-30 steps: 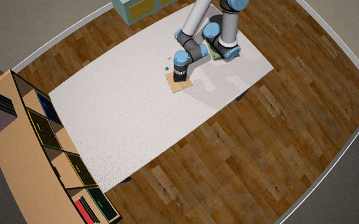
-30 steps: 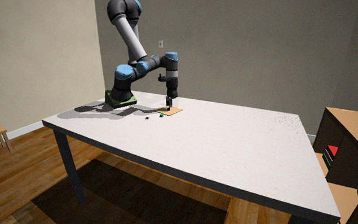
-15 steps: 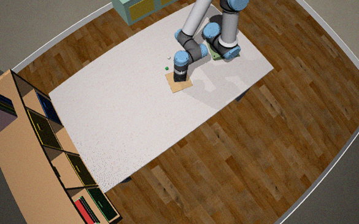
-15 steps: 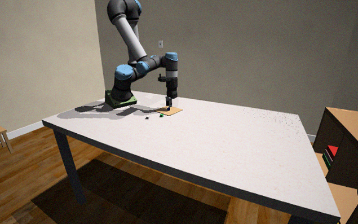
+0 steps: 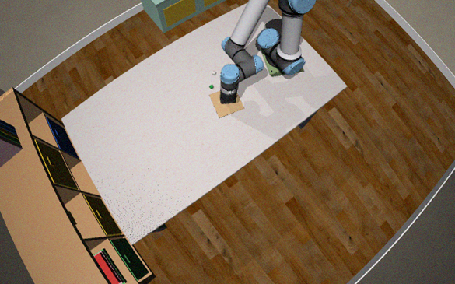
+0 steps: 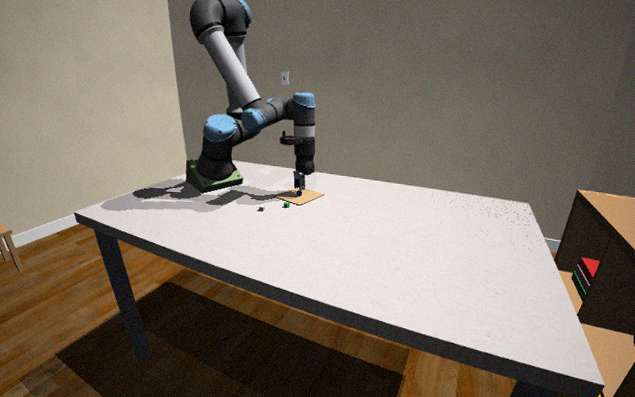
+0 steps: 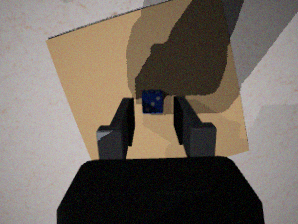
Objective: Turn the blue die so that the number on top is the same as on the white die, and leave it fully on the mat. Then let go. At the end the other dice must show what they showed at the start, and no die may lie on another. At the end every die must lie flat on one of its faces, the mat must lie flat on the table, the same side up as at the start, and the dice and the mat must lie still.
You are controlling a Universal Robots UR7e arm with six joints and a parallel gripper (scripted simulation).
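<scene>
Now: the blue die 3 cm below my hand. The rest, counted from my hand: green die (12 cm to the right, 4 cm below, 1 cm ahead); white die (18 cm to the right, 6 cm behind, 4 cm below); tan mat (4 cm below).
</scene>
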